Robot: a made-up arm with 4 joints.
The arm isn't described. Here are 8 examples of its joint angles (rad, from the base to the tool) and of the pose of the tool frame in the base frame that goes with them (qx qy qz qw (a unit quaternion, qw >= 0); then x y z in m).
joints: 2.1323 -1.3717 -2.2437 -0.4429
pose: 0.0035 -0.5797 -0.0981 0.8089 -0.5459 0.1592 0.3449
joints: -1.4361 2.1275 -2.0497 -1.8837
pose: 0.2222 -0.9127 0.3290 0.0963 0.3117 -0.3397 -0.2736
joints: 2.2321 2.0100 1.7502 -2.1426
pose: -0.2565 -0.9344 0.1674 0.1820 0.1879 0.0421 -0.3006
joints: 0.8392 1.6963 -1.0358 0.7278
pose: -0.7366 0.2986 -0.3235 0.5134 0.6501 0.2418 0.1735
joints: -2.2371 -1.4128 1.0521 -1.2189
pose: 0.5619 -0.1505 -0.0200 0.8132 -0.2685 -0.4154 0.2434
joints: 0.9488 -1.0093 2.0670 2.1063
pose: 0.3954 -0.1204 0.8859 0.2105 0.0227 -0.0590 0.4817
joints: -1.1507 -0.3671 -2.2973 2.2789
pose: -0.5705 -0.0469 -0.6576 0.4898 0.1650 -0.1059 0.2975
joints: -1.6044 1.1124 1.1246 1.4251
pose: 0.9546 -0.2056 0.0155 0.2150 0.2508 -0.5003 -0.2111
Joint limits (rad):
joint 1: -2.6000..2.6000
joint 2: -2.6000..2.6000
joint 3: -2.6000..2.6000
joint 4: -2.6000..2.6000
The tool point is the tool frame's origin. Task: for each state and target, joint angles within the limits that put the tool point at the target. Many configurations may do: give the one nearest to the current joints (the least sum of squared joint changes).
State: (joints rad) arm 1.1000 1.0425 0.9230 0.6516
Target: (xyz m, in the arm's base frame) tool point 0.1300 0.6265 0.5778
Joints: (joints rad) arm 0.9884 0.2863 1.2710 0.1816
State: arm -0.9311 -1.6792 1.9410 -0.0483
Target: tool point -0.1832 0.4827 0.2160
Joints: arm -1.4114 -2.2925 2.0792 -0.4998
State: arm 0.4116 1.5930 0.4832 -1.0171
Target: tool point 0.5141 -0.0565 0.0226
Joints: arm 0.5511 1.3538 0.0421 -1.2018
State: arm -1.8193 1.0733 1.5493 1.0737
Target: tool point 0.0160 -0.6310 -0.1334
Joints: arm -1.5241 0.4066 1.1392 1.1368
